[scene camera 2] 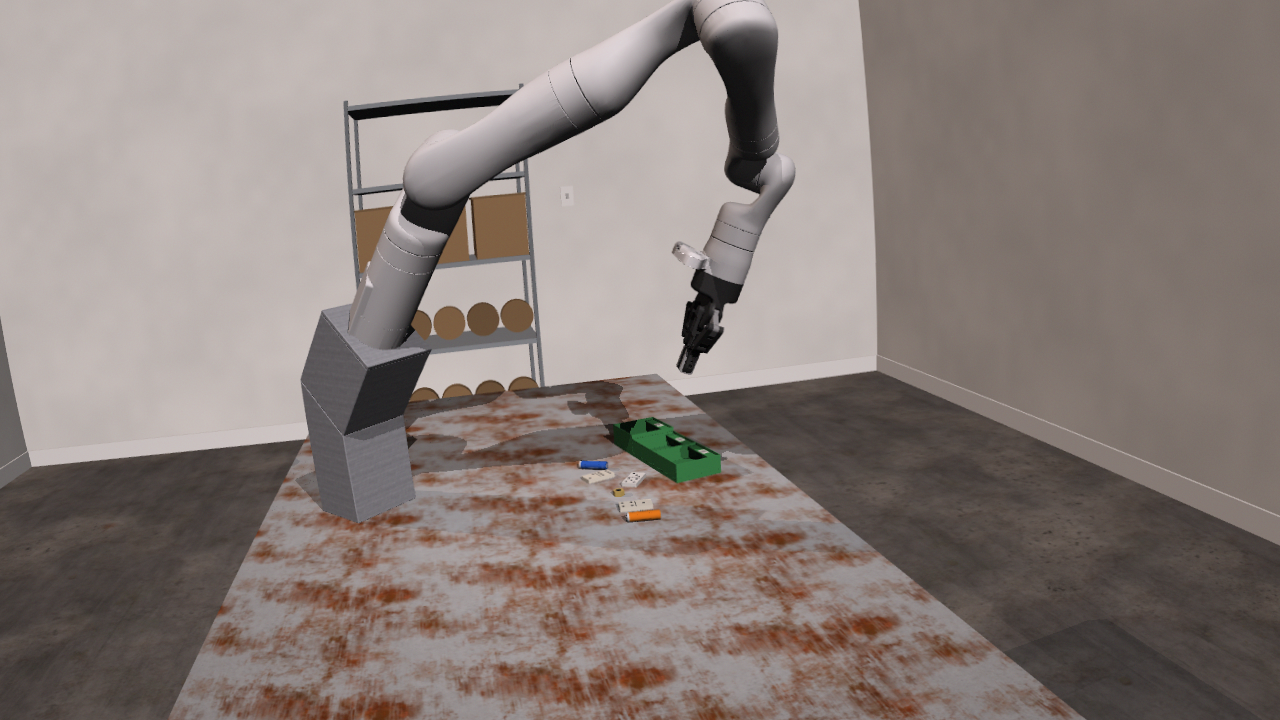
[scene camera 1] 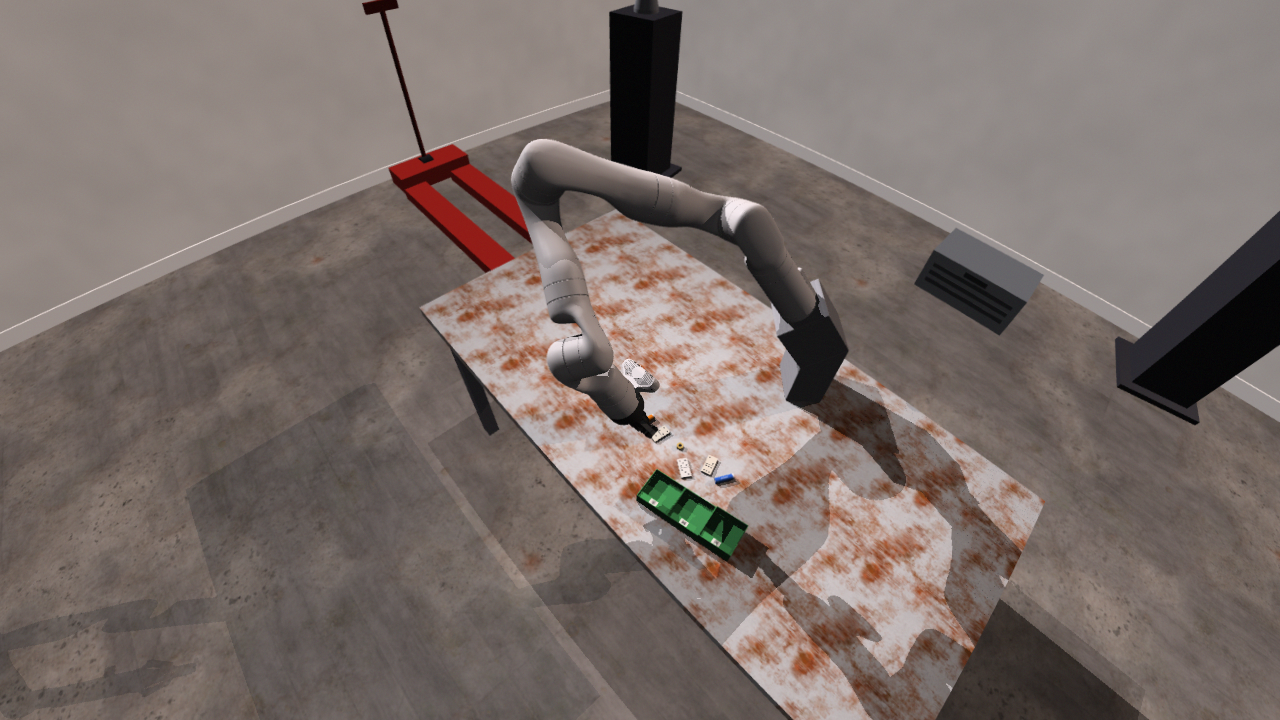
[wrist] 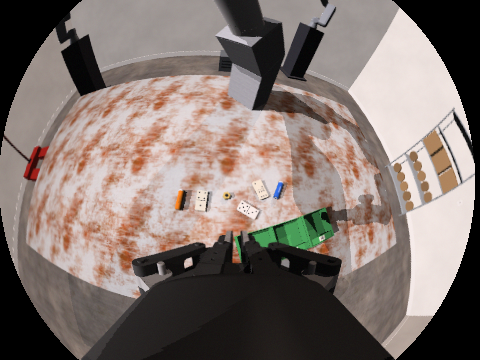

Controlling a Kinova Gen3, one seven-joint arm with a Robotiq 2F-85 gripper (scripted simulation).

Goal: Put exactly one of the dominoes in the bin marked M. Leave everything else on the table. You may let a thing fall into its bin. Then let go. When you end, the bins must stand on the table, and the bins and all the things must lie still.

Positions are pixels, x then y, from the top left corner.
Labels:
green three-compartment bin: scene camera 2 634,437; scene camera 1; wrist
same spot on green three-compartment bin: [wrist: 295,232] = [scene camera 1: 701,519]

